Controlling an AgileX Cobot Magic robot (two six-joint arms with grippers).
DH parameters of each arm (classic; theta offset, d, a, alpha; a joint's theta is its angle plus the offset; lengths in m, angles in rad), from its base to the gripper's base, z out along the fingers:
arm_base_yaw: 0 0.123 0 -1.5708
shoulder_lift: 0.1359 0 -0.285 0
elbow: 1.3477 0 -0.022 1.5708
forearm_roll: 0 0.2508 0 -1.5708
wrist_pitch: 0 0 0.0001 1.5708
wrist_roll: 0 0.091 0 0
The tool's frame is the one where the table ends.
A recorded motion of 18 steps. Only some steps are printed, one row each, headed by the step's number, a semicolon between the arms.
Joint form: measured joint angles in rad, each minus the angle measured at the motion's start. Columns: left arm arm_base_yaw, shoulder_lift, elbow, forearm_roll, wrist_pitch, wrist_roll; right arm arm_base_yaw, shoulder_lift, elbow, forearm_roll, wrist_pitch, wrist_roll.
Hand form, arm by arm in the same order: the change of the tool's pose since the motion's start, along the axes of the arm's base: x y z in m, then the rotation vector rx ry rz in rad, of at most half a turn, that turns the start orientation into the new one. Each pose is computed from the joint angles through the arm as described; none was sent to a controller.
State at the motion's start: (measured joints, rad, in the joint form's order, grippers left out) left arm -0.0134 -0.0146 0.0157 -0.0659 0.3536 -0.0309; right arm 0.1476 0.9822 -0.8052 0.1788 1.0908 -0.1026
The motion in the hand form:
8: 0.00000 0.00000 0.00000 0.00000 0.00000 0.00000; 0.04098 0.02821 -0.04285 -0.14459 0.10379 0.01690
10: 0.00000 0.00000 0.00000 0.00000 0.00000 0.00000; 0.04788 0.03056 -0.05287 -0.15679 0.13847 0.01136
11: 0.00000 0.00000 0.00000 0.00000 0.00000 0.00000; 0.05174 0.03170 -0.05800 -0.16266 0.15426 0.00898
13: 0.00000 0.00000 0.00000 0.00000 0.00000 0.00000; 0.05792 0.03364 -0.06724 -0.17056 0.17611 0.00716
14: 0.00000 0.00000 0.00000 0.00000 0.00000 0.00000; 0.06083 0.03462 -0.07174 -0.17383 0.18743 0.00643
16: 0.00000 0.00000 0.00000 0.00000 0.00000 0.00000; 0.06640 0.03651 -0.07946 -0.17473 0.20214 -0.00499
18: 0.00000 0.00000 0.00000 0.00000 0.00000 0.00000; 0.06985 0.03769 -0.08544 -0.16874 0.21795 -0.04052
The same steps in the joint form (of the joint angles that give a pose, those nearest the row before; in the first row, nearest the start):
8: 0.0000 0.0000 0.0000 0.0000 0.0000 0.0000; 0.1753 0.2448 -0.0016 -0.1830 -0.1233 0.1968
10: 0.0000 0.0000 0.0000 0.0000 0.0000 0.0000; 0.1770 0.2939 -0.0022 -0.1874 -0.1352 0.2078
11: 0.0000 0.0000 0.0000 0.0000 0.0000 0.0000; 0.1769 0.3200 -0.0039 -0.1894 -0.1430 0.2119
13: 0.0000 0.0000 0.0000 0.0000 0.0000 0.0000; 0.1769 0.3628 -0.0038 -0.1913 -0.1627 0.2160
14: 0.0000 0.0000 0.0000 0.0000 0.0000 0.0000; 0.1769 0.3838 -0.0045 -0.1913 -0.1713 0.2175
16: 0.0000 0.0000 0.0000 0.0000 0.0000 0.0000; 0.1769 0.4207 -0.0068 -0.1913 -0.1922 0.2304
18: 0.0000 0.0000 0.0000 0.0000 0.0000 0.0000; 0.1770 0.4467 -0.0068 -0.1913 -0.2066 0.2682

